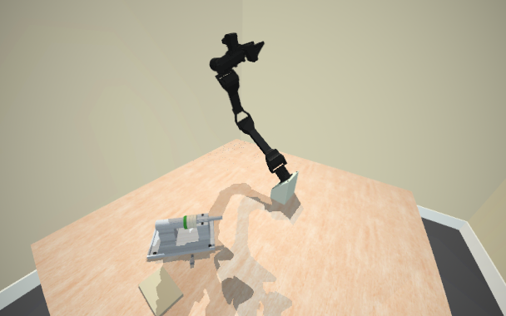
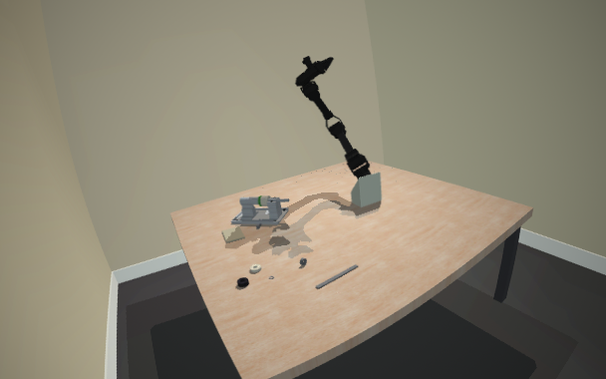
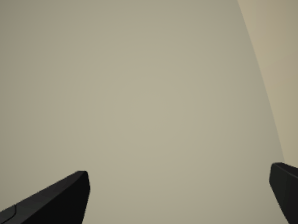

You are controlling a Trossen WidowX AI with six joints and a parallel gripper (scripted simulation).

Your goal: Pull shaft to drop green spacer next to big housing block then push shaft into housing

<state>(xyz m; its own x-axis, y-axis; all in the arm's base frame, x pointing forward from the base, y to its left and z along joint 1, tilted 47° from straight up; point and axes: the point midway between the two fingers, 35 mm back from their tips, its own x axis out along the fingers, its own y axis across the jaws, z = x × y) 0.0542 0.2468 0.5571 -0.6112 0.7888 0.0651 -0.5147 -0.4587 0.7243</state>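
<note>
The grey shaft is 600 mm below my gripper tip, 450 mm ahead of it and 20 mm to the left of it. Round my gripper tip: tan square plate (680 mm below, 660 mm ahead, 50 mm to the left); then cream spacer (600 mm below, 470 mm ahead); then green spacer (600 mm below, 480 mm ahead, 10 mm to the right).
</note>
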